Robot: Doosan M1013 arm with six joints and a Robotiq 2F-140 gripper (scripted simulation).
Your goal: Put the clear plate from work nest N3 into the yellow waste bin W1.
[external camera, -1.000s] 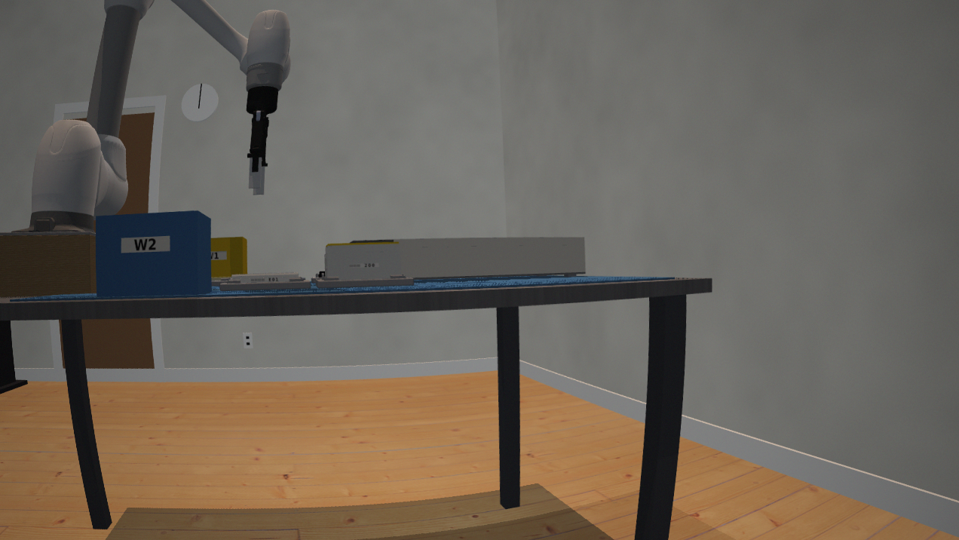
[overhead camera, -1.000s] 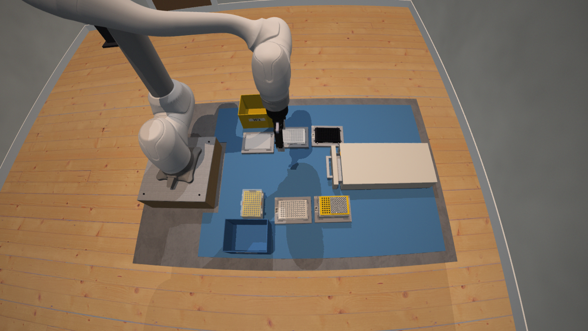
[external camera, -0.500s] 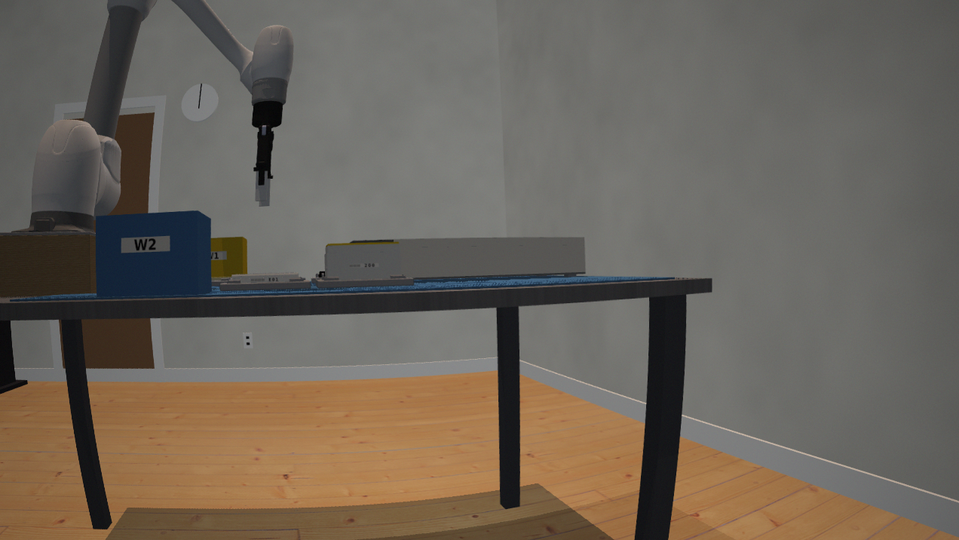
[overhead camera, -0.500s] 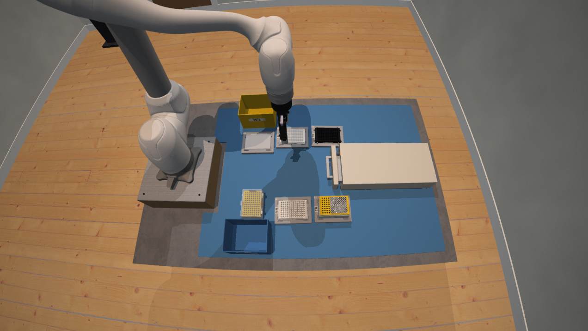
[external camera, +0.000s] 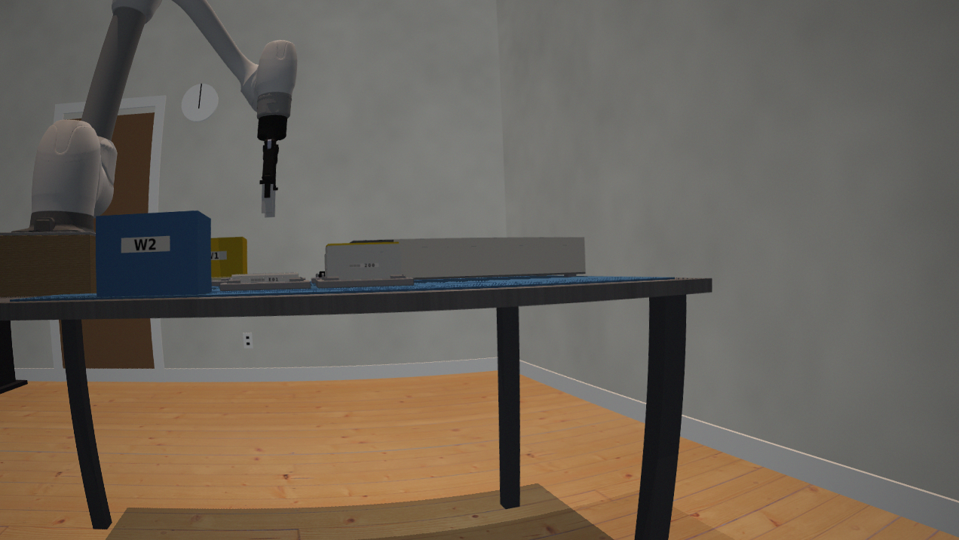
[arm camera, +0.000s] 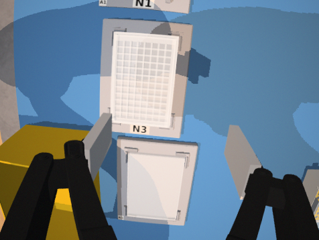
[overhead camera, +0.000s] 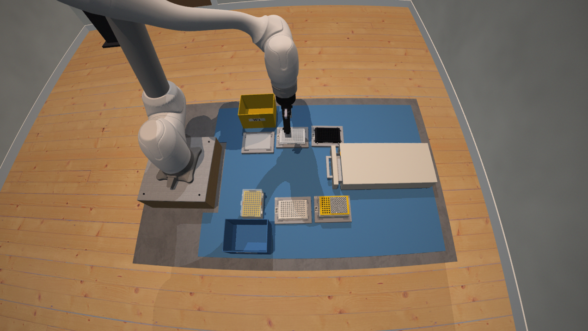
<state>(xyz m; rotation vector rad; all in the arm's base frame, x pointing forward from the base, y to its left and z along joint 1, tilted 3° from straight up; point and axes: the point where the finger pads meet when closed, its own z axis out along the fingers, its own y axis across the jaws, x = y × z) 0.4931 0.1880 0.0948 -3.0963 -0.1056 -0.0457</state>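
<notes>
Right now my hand is 180 mm above the nest, 40 mm to the right of it and 10 mm short of it. From my hand the other things lie so: black plate: 180 mm ahead, 170 mm below, 60 mm to the left; white lid: 170 mm below, 160 mm behind; yellow bin W1: 180 mm behind, 160 mm to the left, 150 mm below.
</notes>
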